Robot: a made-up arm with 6 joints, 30 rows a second.
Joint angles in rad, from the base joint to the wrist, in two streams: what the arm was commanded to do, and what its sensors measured. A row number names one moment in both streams.
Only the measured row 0 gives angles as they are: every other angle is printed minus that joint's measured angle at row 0.
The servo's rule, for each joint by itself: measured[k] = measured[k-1] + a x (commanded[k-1-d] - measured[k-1]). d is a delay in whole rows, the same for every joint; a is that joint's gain. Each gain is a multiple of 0.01, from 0.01 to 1. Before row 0 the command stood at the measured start. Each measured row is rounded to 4 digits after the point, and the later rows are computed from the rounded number. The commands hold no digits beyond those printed.
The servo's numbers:
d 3
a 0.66 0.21 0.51 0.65 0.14 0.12
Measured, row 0:
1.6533 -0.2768 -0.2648 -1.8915 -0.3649 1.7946
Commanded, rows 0 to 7:
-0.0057 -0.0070 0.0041 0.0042 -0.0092 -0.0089
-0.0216 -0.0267 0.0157 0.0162 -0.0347 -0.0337
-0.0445 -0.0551 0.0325 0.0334 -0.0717 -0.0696
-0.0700 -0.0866 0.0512 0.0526 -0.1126 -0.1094
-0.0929 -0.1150 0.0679 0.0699 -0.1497 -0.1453
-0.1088 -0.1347 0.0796 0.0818 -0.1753 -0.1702
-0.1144 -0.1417 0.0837 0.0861 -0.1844 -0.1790
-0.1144 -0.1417 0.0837 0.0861 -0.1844 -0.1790
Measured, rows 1 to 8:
0.0000 0.0000 0.0000 0.0000 0.0000 0.0000
0.0000 0.0000 0.0000 0.0000 0.0000 0.0000
0.0000 0.0000 0.0000 0.0000 0.0000 0.0000
-0.0038 -0.0015 0.0021 0.0027 -0.0013 -0.0011
-0.0155 -0.0068 0.0090 0.0115 -0.0060 -0.0050
-0.0346 -0.0169 0.0210 0.0257 -0.0152 -0.0128
-0.0580 -0.0315 0.0364 0.0432 -0.0288 -0.0244
-0.0810 -0.0490 0.0525 0.0606 -0.0457 -0.0389

